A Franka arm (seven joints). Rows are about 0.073 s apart.
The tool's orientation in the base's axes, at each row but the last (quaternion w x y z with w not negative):
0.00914, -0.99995, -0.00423, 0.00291
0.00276, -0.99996, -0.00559, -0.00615
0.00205, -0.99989, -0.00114, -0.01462
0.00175, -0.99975, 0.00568, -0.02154
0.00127, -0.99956, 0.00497, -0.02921
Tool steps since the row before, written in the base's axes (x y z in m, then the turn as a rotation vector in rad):
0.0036, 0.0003, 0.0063, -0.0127, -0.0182, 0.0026
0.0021, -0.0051, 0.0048, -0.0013, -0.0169, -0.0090
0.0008, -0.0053, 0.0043, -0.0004, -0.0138, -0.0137
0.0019, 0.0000, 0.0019, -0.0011, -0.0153, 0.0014
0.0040, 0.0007, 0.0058, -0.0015, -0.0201, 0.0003
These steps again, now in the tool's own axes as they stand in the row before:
0.0036, -0.0004, -0.0063, -0.0129, 0.0180, -0.0029
0.0021, 0.0051, -0.0048, -0.0016, 0.0169, 0.0089
0.0009, 0.0053, -0.0043, -0.0008, 0.0139, 0.0136
0.0020, 0.0000, -0.0018, -0.0009, 0.0153, -0.0015
0.0043, -0.0008, -0.0056, -0.0013, 0.0201, -0.0004

